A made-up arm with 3 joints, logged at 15 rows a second.
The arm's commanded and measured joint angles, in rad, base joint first. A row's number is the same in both.
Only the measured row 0 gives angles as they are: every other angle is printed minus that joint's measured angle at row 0.
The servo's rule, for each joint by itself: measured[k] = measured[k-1] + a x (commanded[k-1-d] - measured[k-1]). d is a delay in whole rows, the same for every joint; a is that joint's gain. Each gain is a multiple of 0.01, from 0.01 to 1. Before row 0 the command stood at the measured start. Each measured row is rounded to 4 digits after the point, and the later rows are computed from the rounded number. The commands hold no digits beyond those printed.
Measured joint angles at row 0:
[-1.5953 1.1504 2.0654]
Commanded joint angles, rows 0 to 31:
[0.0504 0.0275 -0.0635]
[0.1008 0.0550 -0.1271]
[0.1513 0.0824 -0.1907]
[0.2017 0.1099 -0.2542]
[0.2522 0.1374 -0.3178]
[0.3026 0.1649 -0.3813]
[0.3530 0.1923 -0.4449]
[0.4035 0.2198 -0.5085]
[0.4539 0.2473 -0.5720]
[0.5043 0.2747 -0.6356]
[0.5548 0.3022 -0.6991]
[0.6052 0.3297 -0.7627]
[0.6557 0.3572 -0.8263]
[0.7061 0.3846 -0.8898]
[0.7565 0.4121 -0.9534]
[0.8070 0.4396 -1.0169]
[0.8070 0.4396 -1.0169]
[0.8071 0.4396 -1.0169]
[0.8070 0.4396 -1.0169]
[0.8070 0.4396 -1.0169]
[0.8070 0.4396 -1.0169]
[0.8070 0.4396 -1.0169]
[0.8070 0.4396 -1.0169]
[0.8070 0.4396 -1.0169]
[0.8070 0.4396 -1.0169]
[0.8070 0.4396 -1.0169]
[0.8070 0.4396 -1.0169]
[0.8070 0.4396 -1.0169]
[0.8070 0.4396 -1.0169]
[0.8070 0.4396 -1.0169]
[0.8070 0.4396 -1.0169]
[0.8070 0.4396 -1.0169]
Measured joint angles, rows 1 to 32:
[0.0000 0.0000 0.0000]
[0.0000 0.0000 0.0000]
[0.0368 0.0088 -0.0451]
[0.0835 0.0236 -0.1033]
[0.1330 0.0424 -0.1654]
[0.1832 0.0640 -0.2284]
[0.2336 0.0875 -0.2919]
[0.2840 0.1123 -0.3554]
[0.3344 0.1379 -0.4189]
[0.3848 0.1641 -0.4825]
[0.4352 0.1907 -0.5460]
[0.4856 0.2176 -0.6096]
[0.5361 0.2447 -0.6731]
[0.5865 0.2719 -0.7367]
[0.6370 0.2992 -0.8003]
[0.6874 0.3265 -0.8638]
[0.7378 0.3539 -0.9274]
[0.7883 0.3813 -0.9909]
[0.8020 0.4000 -1.0094]
[0.8057 0.4127 -1.0147]
[0.8066 0.4213 -1.0163]
[0.8069 0.4272 -1.0167]
[0.8070 0.4312 -1.0168]
[0.8070 0.4339 -1.0169]
[0.8070 0.4357 -1.0169]
[0.8070 0.4369 -1.0169]
[0.8070 0.4378 -1.0169]
[0.8070 0.4384 -1.0169]
[0.8070 0.4388 -1.0169]
[0.8070 0.4391 -1.0169]
[0.8070 0.4393 -1.0169]
[0.8070 0.4394 -1.0169]
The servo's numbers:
d 2
a 0.73 0.32 0.71

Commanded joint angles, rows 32 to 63:
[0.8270 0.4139 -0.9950]
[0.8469 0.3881 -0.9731]
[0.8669 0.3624 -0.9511]
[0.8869 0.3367 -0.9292]
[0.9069 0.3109 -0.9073]
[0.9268 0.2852 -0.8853]
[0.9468 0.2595 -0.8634]
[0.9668 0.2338 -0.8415]
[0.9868 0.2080 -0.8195]
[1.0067 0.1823 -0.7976]
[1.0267 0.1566 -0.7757]
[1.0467 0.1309 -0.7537]
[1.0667 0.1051 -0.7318]
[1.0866 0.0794 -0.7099]
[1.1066 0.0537 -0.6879]
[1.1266 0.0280 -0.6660]
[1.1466 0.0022 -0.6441]
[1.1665 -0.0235 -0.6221]
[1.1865 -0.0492 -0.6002]
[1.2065 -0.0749 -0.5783]
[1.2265 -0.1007 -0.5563]
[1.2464 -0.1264 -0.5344]
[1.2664 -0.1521 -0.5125]
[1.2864 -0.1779 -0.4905]
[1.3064 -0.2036 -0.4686]
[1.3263 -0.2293 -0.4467]
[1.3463 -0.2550 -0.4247]
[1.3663 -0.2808 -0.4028]
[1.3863 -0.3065 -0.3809]
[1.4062 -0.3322 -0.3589]
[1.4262 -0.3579 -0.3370]
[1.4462 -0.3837 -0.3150]
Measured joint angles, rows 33 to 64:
[0.8070 0.4395 -1.0169]
[0.8070 0.4395 -1.0169]
[0.8216 0.4313 -1.0014]
[0.8401 0.4175 -0.9813]
[0.8597 0.3999 -0.9599]
[0.8796 0.3797 -0.9381]
[0.8995 0.3577 -0.9162]
[0.9194 0.3345 -0.8943]
[0.9394 0.3105 -0.8724]
[0.9594 0.2860 -0.8505]
[0.9794 0.2610 -0.8285]
[0.9993 0.2358 -0.8066]
[1.0193 0.2105 -0.7847]
[1.0393 0.1850 -0.7627]
[1.0593 0.1594 -0.7408]
[1.0792 0.1338 -0.7189]
[1.0992 0.1082 -0.6969]
[1.1192 0.0825 -0.6750]
[1.1392 0.0568 -0.6531]
[1.1591 0.0311 -0.6311]
[1.1791 0.0054 -0.6092]
[1.1991 -0.0203 -0.5873]
[1.2191 -0.0460 -0.5653]
[1.2390 -0.0717 -0.5434]
[1.2590 -0.0974 -0.5215]
[1.2790 -0.1232 -0.4995]
[1.2990 -0.1489 -0.4776]
[1.3189 -0.1746 -0.4557]
[1.3389 -0.2003 -0.4337]
[1.3589 -0.2261 -0.4118]
[1.3789 -0.2518 -0.3899]
[1.3988 -0.2775 -0.3679]

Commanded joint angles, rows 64 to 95:
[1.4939 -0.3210 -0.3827]
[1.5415 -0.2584 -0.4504]
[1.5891 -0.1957 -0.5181]
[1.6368 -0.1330 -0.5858]
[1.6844 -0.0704 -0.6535]
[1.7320 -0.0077 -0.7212]
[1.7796 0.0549 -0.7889]
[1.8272 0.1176 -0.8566]
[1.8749 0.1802 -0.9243]
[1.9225 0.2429 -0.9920]
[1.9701 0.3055 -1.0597]
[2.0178 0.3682 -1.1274]
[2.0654 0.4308 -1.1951]
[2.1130 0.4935 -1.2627]
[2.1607 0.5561 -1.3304]
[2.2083 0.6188 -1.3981]
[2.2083 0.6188 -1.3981]
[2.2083 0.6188 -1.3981]
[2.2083 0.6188 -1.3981]
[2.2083 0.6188 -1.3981]
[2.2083 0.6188 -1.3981]
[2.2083 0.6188 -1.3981]
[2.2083 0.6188 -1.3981]
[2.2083 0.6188 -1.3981]
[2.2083 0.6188 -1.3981]
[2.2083 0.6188 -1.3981]
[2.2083 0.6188 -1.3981]
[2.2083 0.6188 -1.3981]
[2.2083 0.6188 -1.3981]
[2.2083 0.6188 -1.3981]
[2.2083 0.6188 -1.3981]
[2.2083 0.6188 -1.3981]
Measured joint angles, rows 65 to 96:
[1.4188 -0.3032 -0.3460]
[1.4388 -0.3290 -0.3240]
[1.4790 -0.3264 -0.3657]
[1.5246 -0.3046 -0.4258]
[1.5717 -0.2698 -0.4913]
[1.6192 -0.2260 -0.5584]
[1.6668 -0.1762 -0.6259]
[1.7144 -0.1223 -0.6936]
[1.7620 -0.0656 -0.7613]
[1.8096 -0.0070 -0.8290]
[1.8573 0.0529 -0.8967]
[1.9049 0.1137 -0.9644]
[1.9525 0.1751 -1.0321]
[2.0002 0.2369 -1.0998]
[2.0478 0.2989 -1.1675]
[2.0954 0.3612 -1.2351]
[2.1431 0.4236 -1.3028]
[2.1907 0.4861 -1.3705]
[2.2035 0.5286 -1.3901]
[2.2070 0.5575 -1.3958]
[2.2079 0.5771 -1.3974]
[2.2082 0.5904 -1.3979]
[2.2083 0.5995 -1.3980]
[2.2083 0.6057 -1.3981]
[2.2083 0.6099 -1.3981]
[2.2083 0.6127 -1.3981]
[2.2083 0.6147 -1.3981]
[2.2083 0.6160 -1.3981]
[2.2083 0.6169 -1.3981]
[2.2083 0.6175 -1.3981]
[2.2083 0.6179 -1.3981]
[2.2083 0.6182 -1.3981]

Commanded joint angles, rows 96 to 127:
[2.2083 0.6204 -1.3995]
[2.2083 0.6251 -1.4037]
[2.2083 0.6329 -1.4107]
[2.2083 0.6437 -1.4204]
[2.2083 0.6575 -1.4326]
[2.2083 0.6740 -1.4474]
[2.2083 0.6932 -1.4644]
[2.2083 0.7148 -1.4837]
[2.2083 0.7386 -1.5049]
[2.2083 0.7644 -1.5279]
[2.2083 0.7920 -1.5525]
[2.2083 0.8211 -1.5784]
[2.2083 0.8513 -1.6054]
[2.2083 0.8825 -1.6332]
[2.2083 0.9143 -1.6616]
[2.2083 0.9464 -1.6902]
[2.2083 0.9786 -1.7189]
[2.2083 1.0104 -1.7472]
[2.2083 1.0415 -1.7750]
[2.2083 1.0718 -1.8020]
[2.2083 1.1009 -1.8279]
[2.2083 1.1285 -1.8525]
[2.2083 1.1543 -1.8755]
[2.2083 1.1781 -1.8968]
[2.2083 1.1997 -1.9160]
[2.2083 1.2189 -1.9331]
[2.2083 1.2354 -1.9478]
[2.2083 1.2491 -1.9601]
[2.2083 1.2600 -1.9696]
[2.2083 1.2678 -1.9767]
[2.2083 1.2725 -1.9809]
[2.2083 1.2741 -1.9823]
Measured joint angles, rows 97 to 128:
[2.2083 0.6184 -1.3981]
[2.2083 0.6185 -1.3981]
[2.2083 0.6191 -1.3991]
[2.2083 0.6210 -1.4024]
[2.2083 0.6248 -1.4083]
[2.2083 0.6308 -1.4169]
[2.2083 0.6393 -1.4280]
[2.2083 0.6504 -1.4418]
[2.2083 0.6641 -1.4578]
[2.2083 0.6803 -1.4762]
[2.2083 0.6990 -1.4966]
[2.2083 0.7199 -1.5188]
[2.2083 0.7430 -1.5427]
[2.2083 0.7680 -1.5680]
[2.2083 0.7947 -1.5946]
[2.2083 0.8228 -1.6220]
[2.2083 0.8521 -1.6501]
[2.2083 0.8823 -1.6786]
[2.2083 0.9131 -1.7072]
[2.2083 0.9442 -1.7356]
[2.2083 0.9753 -1.7636]
[2.2083 1.0062 -1.7909]
[2.2083 1.0365 -1.8172]
[2.2083 1.0659 -1.8423]
[2.2083 1.0942 -1.8659]
[2.2083 1.1210 -1.8878]
[2.2083 1.1462 -1.9078]
[2.2083 1.1695 -1.9258]
[2.2083 1.1906 -1.9414]
[2.2083 1.2093 -1.9547]
[2.2083 1.2255 -1.9653]
[2.2083 1.2390 -1.9734]

